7 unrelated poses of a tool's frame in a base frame.
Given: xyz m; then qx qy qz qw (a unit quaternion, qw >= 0).
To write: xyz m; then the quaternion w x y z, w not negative. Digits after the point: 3 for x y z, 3 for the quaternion.
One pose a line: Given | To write
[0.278 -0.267 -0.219 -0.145 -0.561 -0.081 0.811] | [0.278 -0.267 -0.219 0.811 -0.145 -0.561 -0.081]
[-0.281 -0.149 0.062 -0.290 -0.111 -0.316 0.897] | [-0.281 -0.149 0.062 0.897 -0.290 -0.111 -0.316]
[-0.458 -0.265 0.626 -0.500 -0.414 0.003 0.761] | [-0.458 -0.265 0.626 0.761 -0.500 -0.414 0.003]
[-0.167 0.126 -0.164 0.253 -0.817 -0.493 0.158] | [-0.167 0.126 -0.164 0.158 0.253 -0.817 -0.493]
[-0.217 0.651 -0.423 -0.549 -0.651 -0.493 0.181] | [-0.217 0.651 -0.423 0.181 -0.549 -0.651 -0.493]
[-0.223 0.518 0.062 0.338 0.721 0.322 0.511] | [-0.223 0.518 0.062 0.511 0.338 0.721 0.322]
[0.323 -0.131 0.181 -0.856 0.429 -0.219 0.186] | [0.323 -0.131 0.181 0.186 -0.856 0.429 -0.219]
